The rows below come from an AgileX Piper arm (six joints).
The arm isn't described. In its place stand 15 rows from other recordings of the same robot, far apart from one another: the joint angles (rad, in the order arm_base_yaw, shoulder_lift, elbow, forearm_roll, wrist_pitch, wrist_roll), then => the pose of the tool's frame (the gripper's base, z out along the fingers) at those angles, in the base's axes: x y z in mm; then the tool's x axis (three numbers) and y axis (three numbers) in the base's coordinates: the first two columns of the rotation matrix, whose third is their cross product.
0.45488 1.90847 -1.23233 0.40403 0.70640 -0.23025 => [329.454, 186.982, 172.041, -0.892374, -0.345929, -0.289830, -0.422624, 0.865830, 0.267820]
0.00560 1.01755 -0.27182 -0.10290 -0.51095 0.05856 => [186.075, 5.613, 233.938, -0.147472, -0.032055, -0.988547, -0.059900, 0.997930, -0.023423]
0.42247 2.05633 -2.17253 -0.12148 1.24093 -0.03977 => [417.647, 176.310, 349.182, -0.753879, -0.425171, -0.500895, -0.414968, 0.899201, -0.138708]
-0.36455 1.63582 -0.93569 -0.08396 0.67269 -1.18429 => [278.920, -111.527, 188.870, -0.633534, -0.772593, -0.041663, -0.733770, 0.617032, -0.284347]
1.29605 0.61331 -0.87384 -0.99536 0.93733 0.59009 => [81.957, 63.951, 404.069, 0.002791, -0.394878, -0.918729, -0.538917, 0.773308, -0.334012]
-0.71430 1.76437 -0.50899 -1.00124 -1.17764 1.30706 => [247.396, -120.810, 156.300, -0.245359, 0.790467, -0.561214, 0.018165, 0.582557, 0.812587]
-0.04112 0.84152 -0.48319 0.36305 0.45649 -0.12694 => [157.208, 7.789, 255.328, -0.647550, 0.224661, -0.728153, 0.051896, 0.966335, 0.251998]
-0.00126 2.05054 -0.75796 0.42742 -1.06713 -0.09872 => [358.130, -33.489, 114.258, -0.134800, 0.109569, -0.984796, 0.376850, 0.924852, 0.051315]
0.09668 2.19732 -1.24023 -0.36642 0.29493 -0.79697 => [411.644, 30.401, 69.193, -0.322790, -0.942902, -0.082110, -0.849261, 0.326841, -0.414644]
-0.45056 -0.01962 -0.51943 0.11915 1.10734 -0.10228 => [-7.033, 14.151, 279.207, -0.430773, 0.154490, -0.889139, 0.327393, 0.944872, 0.005557]
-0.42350 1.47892 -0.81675 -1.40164 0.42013 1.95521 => [259.610, -157.159, 239.417, -0.104581, 0.588553, -0.801666, 0.860113, 0.458199, 0.224187]
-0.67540 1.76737 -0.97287 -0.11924 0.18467 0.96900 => [275.920, -223.581, 175.463, 0.078716, 0.900822, -0.426993, 0.875349, 0.142505, 0.462013]
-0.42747 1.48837 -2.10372 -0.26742 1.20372 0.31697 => [236.635, -132.466, 545.011, -0.286866, 0.362000, -0.886941, 0.678426, 0.730442, 0.078701]
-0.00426 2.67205 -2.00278 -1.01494 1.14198 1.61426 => [498.151, -72.424, 39.577, -0.425980, 0.544339, -0.722659, 0.901170, 0.326099, -0.285573]
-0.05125 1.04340 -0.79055 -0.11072 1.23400 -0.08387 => [157.075, -17.560, 277.650, -0.984909, -0.069281, -0.158599, -0.049965, 0.991185, -0.122699]
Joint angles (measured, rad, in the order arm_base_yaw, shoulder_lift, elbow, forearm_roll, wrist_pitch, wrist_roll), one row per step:
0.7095, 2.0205, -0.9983, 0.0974, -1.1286, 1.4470
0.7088, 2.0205, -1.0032, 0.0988, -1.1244, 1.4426
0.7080, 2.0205, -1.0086, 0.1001, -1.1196, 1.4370
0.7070, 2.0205, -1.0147, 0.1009, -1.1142, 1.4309
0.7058, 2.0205, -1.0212, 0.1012, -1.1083, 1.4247
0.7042, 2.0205, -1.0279, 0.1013, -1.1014, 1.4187
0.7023, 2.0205, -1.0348, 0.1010, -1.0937, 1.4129
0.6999, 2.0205, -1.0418, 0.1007, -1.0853, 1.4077
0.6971, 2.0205, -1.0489, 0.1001, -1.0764, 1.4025
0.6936, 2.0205, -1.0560, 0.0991, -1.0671, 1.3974
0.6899, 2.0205, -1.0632, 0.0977, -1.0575, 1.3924
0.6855, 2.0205, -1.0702, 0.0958, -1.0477, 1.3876
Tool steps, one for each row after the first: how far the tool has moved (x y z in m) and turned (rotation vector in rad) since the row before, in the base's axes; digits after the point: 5 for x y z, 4 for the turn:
0.00093, 0.00029, 0.00087, -0.0022, -0.0023, -0.0024
0.00102, 0.00033, 0.00095, -0.0032, -0.0029, -0.0026
0.00114, 0.00038, 0.00109, -0.0037, -0.0034, -0.0025
0.00123, 0.00039, 0.00116, -0.0041, -0.0036, -0.0023
0.00135, 0.00030, 0.00113, -0.0045, -0.0029, -0.0024
0.00144, 0.00025, 0.00112, -0.0048, -0.0024, -0.0023
0.00159, 0.00010, 0.00109, -0.0047, -0.0016, -0.0026
0.00170, 0.00000, 0.00109, -0.0051, -0.0014, -0.0028
0.00187, -0.00022, 0.00106, -0.0054, -0.0012, -0.0031
0.00191, -0.00026, 0.00107, -0.0057, -0.0011, -0.0029
0.00205, -0.00050, 0.00101, -0.0060, -0.0009, -0.0032

